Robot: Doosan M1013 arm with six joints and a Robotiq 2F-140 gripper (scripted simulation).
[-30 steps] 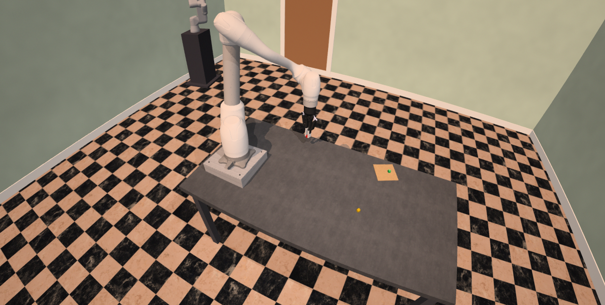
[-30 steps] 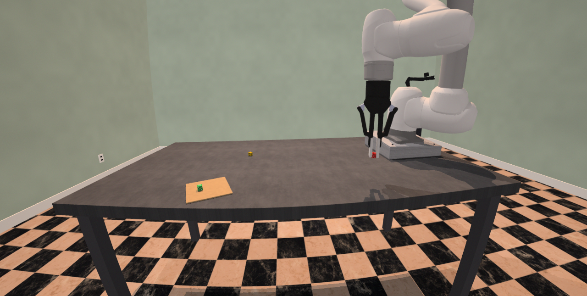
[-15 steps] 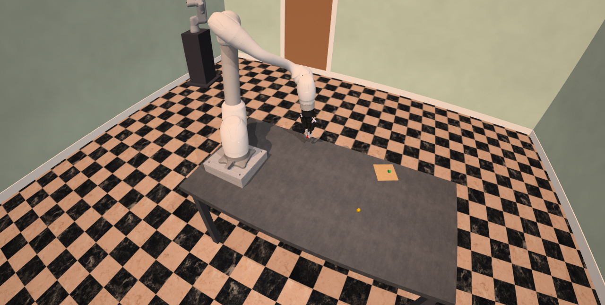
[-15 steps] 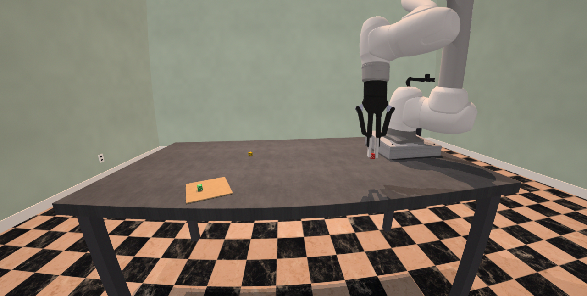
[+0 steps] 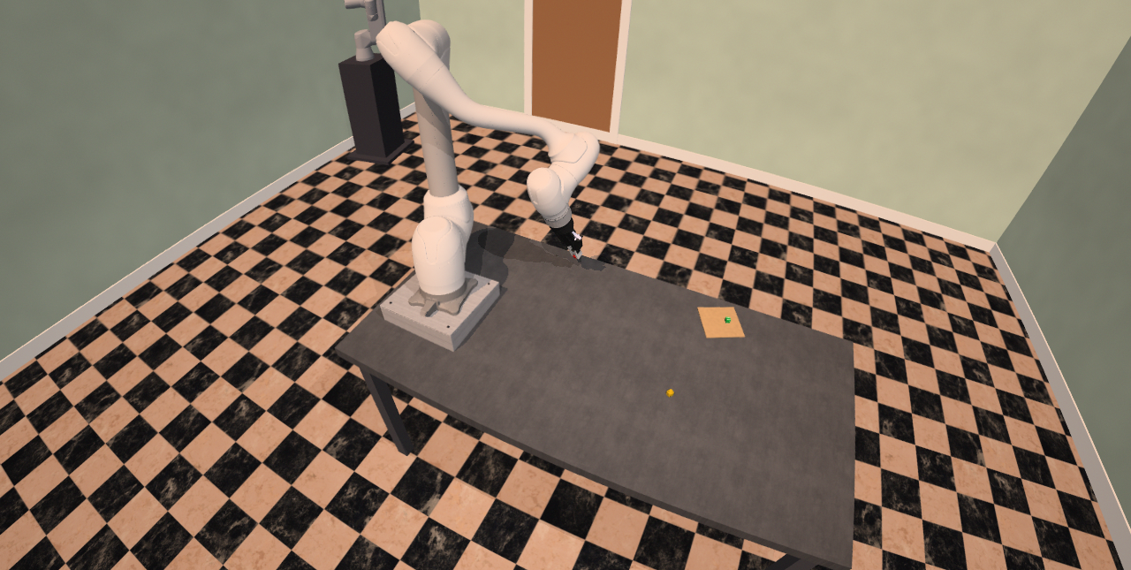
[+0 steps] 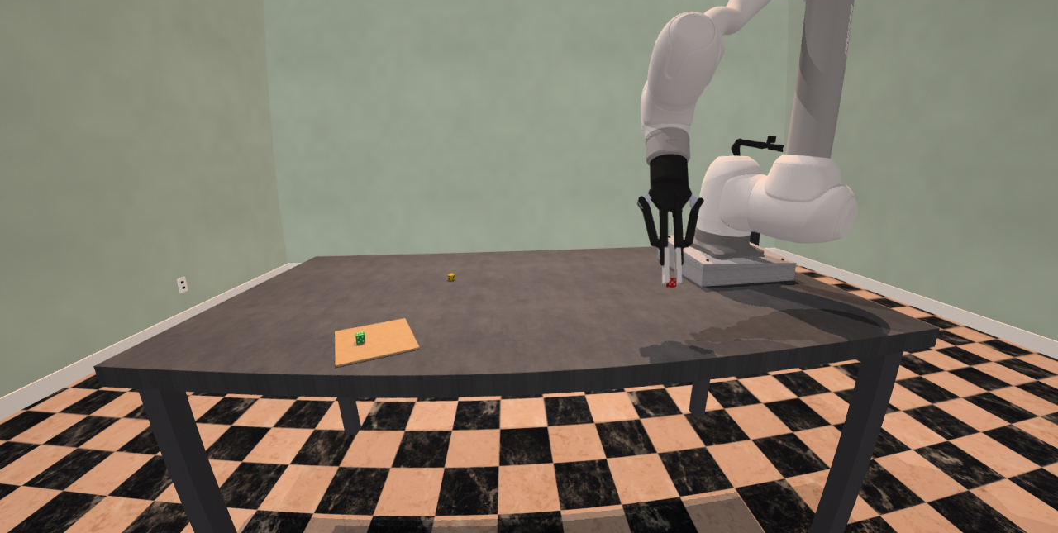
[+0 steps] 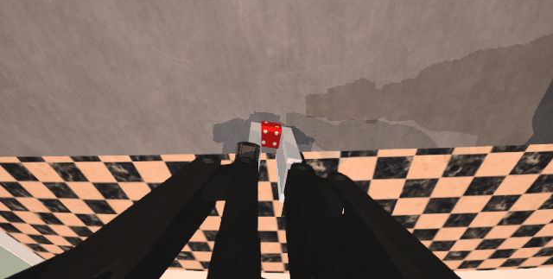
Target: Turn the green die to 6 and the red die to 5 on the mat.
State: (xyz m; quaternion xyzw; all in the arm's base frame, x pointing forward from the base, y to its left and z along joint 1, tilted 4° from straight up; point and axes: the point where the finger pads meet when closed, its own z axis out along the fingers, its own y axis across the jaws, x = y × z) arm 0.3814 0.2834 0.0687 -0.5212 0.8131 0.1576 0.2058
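My hand is 30 mm above the red die and 10 mm to the right of it. Round my hand: yellow die (430 mm to the right, 410 mm ahead, 120 mm below); then orange mat (550 mm ahead, 120 mm below, 80 mm to the right); then green die (580 mm ahead, 110 mm below, 80 mm to the right).
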